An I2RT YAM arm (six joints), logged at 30 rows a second.
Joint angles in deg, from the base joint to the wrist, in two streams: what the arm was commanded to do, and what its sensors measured. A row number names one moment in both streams.
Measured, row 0:
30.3, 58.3, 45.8, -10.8, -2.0, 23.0
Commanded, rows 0 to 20:
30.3, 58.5, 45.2, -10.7, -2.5, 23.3
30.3, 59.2, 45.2, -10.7, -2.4, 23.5
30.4, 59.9, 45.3, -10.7, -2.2, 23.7
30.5, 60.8, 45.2, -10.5, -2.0, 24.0
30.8, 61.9, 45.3, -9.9, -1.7, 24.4
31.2, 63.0, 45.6, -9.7, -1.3, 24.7
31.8, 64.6, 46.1, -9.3, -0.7, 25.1
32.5, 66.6, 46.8, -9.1, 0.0, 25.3
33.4, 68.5, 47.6, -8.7, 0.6, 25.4
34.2, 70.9, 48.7, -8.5, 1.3, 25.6
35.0, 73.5, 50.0, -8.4, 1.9, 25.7
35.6, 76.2, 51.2, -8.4, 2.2, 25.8
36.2, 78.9, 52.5, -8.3, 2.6, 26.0
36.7, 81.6, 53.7, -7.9, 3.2, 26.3
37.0, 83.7, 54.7, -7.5, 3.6, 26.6
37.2, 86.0, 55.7, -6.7, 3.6, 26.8
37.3, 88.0, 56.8, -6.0, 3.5, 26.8
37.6, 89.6, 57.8, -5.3, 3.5, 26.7
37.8, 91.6, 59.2, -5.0, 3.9, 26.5
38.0, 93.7, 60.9, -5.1, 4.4, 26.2
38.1, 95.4, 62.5, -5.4, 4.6, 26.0
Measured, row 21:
37.7, 93.6, 58.2, -6.8, 2.6, 25.8
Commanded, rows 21 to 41:
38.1, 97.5, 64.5, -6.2, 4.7, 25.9
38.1, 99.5, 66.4, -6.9, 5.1, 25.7
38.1, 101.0, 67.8, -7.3, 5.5, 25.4
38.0, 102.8, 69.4, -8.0, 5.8, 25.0
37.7, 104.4, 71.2, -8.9, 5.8, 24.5
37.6, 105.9, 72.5, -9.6, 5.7, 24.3
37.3, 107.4, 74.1, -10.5, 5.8, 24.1
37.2, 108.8, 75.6, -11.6, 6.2, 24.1
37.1, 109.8, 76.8, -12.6, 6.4, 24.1
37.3, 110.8, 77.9, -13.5, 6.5, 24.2
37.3, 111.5, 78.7, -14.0, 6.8, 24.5
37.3, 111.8, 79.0, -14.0, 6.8, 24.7
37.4, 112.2, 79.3, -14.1, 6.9, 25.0
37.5, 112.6, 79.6, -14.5, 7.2, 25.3
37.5, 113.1, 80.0, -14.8, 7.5, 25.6
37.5, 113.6, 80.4, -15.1, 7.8, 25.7
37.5, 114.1, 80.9, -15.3, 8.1, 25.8
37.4, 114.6, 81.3, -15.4, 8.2, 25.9
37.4, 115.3, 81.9, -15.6, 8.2, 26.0
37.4, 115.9, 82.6, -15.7, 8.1, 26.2
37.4, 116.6, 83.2, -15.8, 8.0, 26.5
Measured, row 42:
37.5, 116.0, 80.4, -13.5, 7.0, 25.5
